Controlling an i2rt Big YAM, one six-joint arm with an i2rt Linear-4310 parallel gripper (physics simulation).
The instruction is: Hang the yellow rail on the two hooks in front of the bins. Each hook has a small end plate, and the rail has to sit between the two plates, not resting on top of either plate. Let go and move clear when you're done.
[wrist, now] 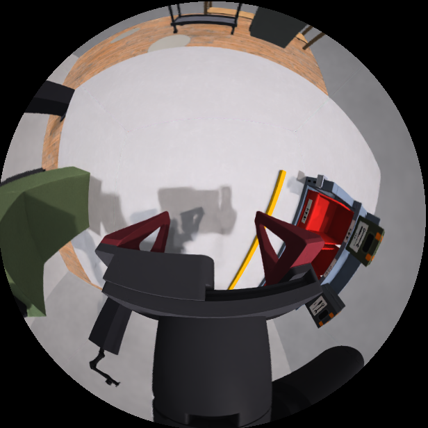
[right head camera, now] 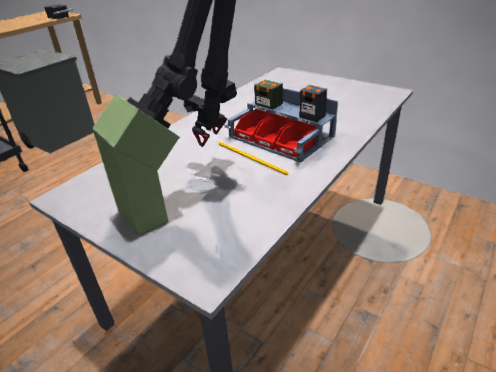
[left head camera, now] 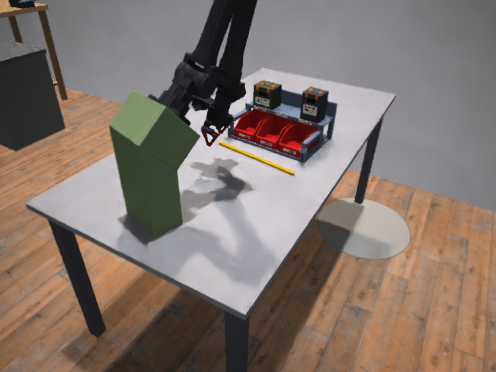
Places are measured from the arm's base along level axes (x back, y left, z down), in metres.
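Pixels of known places: gripper, between the fingertips: point(right head camera: 208, 140) point(left head camera: 214, 139); arm's base, origin of its link: point(right head camera: 147, 115) point(left head camera: 167, 113).
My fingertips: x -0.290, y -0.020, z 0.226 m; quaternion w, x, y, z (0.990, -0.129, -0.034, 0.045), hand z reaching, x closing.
Note:
For each thing: its middle in the pictures, then the offset to it from my fingertips. "*": a spot on its surface instead. Level surfaces: height alone.
- yellow rail, middle of its body: point(right head camera: 250, 157) point(left head camera: 254, 157) dz +0.101, dx -0.087, dy -0.135 m
- blue-grey rack, a spot on its surface: point(right head camera: 327, 119) point(left head camera: 327, 121) * dz +0.004, dx -0.317, dy -0.385 m
- table, height of its surface: dz +0.106 m
- green box, middle of its body: point(right head camera: 268, 94) point(left head camera: 267, 94) dz -0.044, dx -0.393, dy -0.100 m
- dark box, middle of its body: point(right head camera: 312, 103) point(left head camera: 314, 104) dz -0.057, dx -0.321, dy -0.320 m
The yellow rail point(left head camera: 256, 158) point(right head camera: 253, 158) point(wrist: 250, 251) lies flat on the table in front of the bin rack, apart from it. The red bins point(left head camera: 270, 131) point(right head camera: 268, 131) point(wrist: 327, 218) stand in a blue-grey rack point(left head camera: 328, 120) point(right head camera: 327, 119). The hooks at the rack's front are too small to make out clearly. My gripper point(left head camera: 220, 132) point(right head camera: 210, 133) point(wrist: 212, 215) is open and empty, above the table near the rail's far-left end. In the wrist view its right finger overlaps part of the rail, and the rail's lower end is hidden behind the gripper body.
A tall green block point(left head camera: 150, 185) point(right head camera: 135, 175) point(wrist: 45, 210) stands at the left of the table point(left head camera: 210, 260). A green box point(left head camera: 267, 95) point(right head camera: 268, 94) point(wrist: 365, 241) and a dark box point(left head camera: 314, 104) point(right head camera: 313, 102) point(wrist: 324, 305) stand on the rack's upper shelf.

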